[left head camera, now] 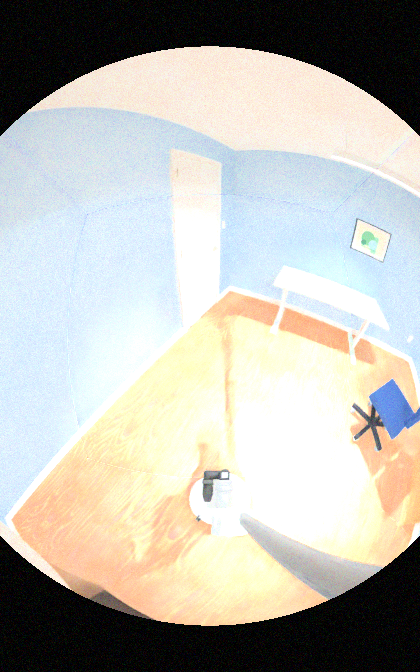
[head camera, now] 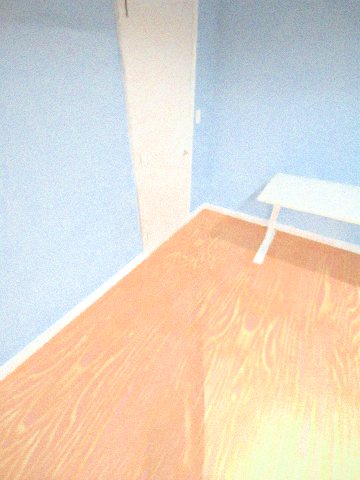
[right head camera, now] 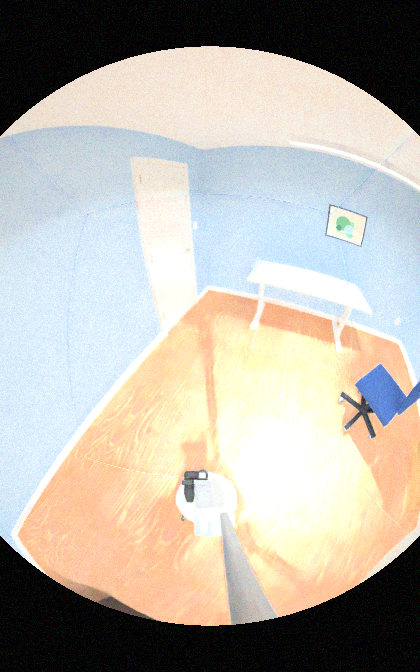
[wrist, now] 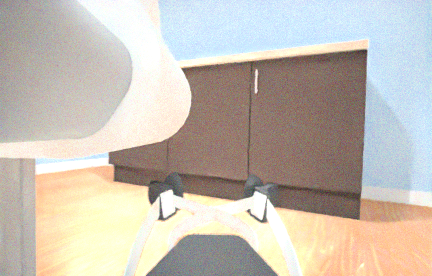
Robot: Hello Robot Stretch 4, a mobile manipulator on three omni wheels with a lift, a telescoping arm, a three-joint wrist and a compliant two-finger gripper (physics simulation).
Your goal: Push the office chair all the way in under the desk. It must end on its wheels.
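Frame: origin at the robot's base, x up, y left, z back, level; centimetres.
Seen in the pictures: gripper, fingertip midpoint: (wrist: 213, 188).
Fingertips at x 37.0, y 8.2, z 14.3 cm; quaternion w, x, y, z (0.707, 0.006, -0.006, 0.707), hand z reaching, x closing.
Observation:
A point is followed by its place in that frame.
The blue office chair (left head camera: 391, 407) (right head camera: 381, 395) stands upright on its black wheeled base at the right edge of both side head views, apart from the desk. Part of its backrest is cut off by the view edge. The white desk (head camera: 315, 196) {z -199.0, x 69.4, y -104.4 cm} (left head camera: 330, 291) (right head camera: 310, 284) stands against the far wall, on two white legs. In the head camera view its right part is cut off, and the chair does not show there. My gripper (wrist: 213, 188) {z 14.3, x 37.0, y 8.2 cm} is open, its two dark fingertips apart with nothing between them, far from chair and desk.
A dark brown cabinet (wrist: 305, 120) {z 128.1, x 49.0, y 55.7 cm} stands beyond my gripper in the wrist view. A white door (head camera: 162, 125) {z -217.3, x 119.4, y 31.8 cm} (left head camera: 200, 240) (right head camera: 167, 240) is in the wall left of the desk. A framed picture (left head camera: 370, 240) (right head camera: 346, 225) hangs above the desk. The chair stands near the right wall.

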